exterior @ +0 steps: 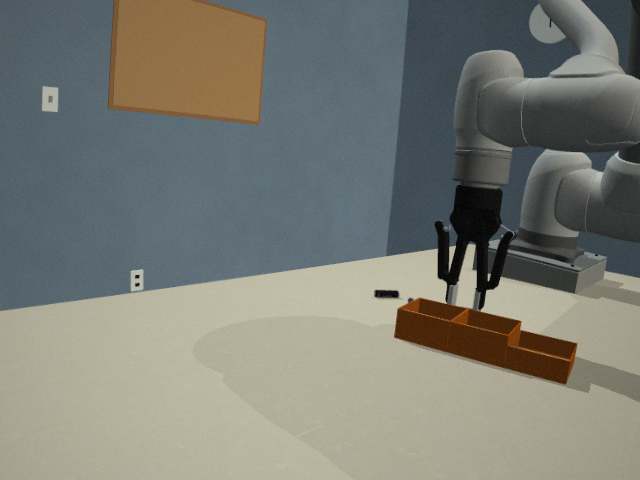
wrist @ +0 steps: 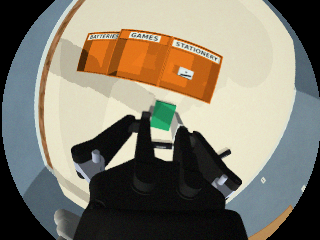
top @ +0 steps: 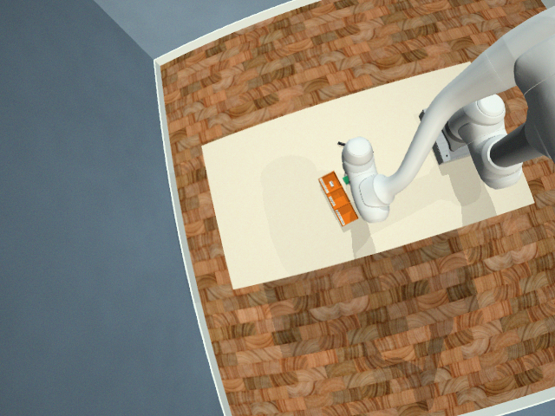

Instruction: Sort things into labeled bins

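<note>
The white thing lies 9 cm ahead of my hand, 1 cm to the right of it and 2 cm below it. Also, from my hand: green flat thing 3 cm below; tiny pale thing 5 cm behind, 12 cm to the right, 3 cm below; joined orange bins 9 cm ahead, 7 cm to the left, 1 cm below.
</note>
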